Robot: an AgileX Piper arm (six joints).
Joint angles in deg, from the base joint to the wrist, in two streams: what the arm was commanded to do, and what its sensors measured. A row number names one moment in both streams.
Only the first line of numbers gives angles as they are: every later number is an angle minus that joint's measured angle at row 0.
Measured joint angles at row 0:
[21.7 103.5 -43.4 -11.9 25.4 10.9]
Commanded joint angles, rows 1 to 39:
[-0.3 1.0 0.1 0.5 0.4 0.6]
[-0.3 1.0 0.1 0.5 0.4 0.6]
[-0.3 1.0 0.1 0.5 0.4 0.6]
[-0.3 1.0 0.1 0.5 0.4 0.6]
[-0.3 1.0 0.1 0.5 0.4 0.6]
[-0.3 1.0 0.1 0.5 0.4 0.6]
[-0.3 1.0 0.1 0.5 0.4 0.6]
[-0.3 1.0 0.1 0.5 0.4 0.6]
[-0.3 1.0 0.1 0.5 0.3 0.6]
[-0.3 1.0 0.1 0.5 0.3 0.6]
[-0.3 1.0 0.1 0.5 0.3 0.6]
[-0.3 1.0 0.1 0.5 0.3 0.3]
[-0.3 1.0 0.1 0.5 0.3 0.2]
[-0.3 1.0 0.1 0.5 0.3 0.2]
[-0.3 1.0 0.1 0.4 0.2 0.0]
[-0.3 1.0 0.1 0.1 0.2 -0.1]
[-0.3 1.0 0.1 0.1 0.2 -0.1]
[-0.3 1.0 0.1 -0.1 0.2 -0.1]
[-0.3 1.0 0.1 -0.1 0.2 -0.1]
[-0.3 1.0 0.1 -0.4 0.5 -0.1]
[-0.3 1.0 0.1 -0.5 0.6 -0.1]
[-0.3 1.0 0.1 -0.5 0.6 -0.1]
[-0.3 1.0 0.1 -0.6 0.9 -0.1]
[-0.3 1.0 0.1 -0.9 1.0 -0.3]
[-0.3 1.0 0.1 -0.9 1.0 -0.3]
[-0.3 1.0 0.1 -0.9 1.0 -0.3]
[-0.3 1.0 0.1 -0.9 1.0 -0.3]
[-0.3 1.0 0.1 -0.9 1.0 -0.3]
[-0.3 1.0 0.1 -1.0 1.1 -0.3]
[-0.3 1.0 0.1 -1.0 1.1 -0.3]
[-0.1 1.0 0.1 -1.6 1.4 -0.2]
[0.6 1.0 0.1 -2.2 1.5 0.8]
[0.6 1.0 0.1 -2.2 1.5 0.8]
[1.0 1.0 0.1 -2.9 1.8 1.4]
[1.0 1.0 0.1 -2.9 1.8 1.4]
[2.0 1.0 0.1 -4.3 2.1 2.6]
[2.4 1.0 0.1 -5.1 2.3 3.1]
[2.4 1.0 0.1 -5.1 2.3 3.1]
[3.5 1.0 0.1 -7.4 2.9 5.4]
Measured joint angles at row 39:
[2.0 -0.2 -0.4 -5.9 2.6 2.9]
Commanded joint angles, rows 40 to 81:
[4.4 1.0 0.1 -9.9 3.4 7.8]
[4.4 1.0 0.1 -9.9 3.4 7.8]
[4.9 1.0 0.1 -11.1 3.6 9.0]
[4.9 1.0 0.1 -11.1 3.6 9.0]
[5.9 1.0 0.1 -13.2 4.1 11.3]
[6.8 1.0 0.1 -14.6 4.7 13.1]
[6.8 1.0 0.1 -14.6 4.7 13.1]
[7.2 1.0 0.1 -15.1 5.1 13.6]
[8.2 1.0 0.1 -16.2 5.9 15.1]
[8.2 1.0 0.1 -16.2 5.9 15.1]
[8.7 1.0 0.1 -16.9 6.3 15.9]
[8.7 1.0 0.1 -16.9 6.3 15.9]
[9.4 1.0 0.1 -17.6 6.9 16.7]
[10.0 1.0 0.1 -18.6 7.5 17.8]
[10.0 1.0 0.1 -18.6 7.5 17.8]
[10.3 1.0 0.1 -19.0 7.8 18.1]
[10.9 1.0 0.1 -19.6 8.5 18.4]
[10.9 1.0 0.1 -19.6 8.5 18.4]
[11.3 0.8 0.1 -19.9 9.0 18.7]
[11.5 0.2 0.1 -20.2 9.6 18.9]
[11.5 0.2 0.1 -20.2 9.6 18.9]
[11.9 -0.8 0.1 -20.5 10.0 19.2]
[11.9 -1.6 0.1 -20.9 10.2 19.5]
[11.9 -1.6 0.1 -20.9 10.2 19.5]
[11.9 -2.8 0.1 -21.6 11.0 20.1]
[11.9 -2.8 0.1 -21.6 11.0 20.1]
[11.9 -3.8 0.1 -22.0 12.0 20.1]
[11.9 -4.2 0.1 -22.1 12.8 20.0]
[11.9 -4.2 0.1 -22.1 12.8 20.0]
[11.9 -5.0 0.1 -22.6 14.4 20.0]
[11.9 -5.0 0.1 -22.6 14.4 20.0]
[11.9 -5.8 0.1 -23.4 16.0 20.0]
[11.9 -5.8 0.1 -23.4 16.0 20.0]
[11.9 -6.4 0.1 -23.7 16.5 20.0]
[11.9 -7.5 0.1 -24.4 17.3 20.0]
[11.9 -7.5 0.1 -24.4 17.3 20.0]
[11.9 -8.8 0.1 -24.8 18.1 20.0]
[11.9 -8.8 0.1 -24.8 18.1 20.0]
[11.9 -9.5 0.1 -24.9 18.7 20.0]
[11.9 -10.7 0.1 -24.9 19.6 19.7]
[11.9 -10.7 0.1 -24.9 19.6 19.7]
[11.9 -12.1 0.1 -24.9 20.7 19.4]
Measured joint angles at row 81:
[11.6 -9.8 0.3 -22.1 17.3 19.5]
